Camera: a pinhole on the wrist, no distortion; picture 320 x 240 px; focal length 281.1 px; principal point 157.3 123.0 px. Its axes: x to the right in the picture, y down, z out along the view. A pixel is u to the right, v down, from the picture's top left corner.
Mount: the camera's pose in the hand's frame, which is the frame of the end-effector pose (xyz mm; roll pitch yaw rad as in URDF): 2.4 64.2 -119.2 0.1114 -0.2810 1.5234
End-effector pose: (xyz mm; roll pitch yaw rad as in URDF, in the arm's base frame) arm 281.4 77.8 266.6 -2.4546 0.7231 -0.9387
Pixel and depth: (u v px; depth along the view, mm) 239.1 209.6 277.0
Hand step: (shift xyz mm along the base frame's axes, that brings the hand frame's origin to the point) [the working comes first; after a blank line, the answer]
In the camera's frame: 80.6 85.3 277.0

-42.7 162.7 -99.3
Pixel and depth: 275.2 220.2 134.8
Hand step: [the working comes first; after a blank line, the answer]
In the camera's frame: 56.5 46.6 134.8

-77.1 31.2 -37.6
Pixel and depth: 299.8 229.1 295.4
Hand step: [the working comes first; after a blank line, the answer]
In the camera's frame: 149.7 111.5 295.4

-97.5 199.3 -137.6
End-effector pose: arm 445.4 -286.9 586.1 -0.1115 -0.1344 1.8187
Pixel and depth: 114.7 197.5 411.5
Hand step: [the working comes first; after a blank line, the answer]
In the camera's frame: -62.4 109.1 411.5

102.2 -82.7 266.9
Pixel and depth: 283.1 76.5 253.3
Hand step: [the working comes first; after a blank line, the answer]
In the camera's frame: 113.4 -41.9 253.3

-127.2 24.5 146.1
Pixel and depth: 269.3 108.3 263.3
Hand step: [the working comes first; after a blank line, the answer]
In the camera's frame: 104.9 -13.8 263.3

-111.2 -1.0 153.6
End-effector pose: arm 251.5 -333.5 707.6 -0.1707 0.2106 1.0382
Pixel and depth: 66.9 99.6 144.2
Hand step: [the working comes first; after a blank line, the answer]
In the camera's frame: -46.4 -12.0 144.2

31.1 13.5 2.2
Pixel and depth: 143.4 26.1 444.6
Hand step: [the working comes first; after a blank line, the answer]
In the camera's frame: -22.0 -153.3 444.6

159.1 201.3 245.3
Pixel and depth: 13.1 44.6 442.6
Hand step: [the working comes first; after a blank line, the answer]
In the camera's frame: -227.0 -123.4 442.6

311.7 61.7 232.4
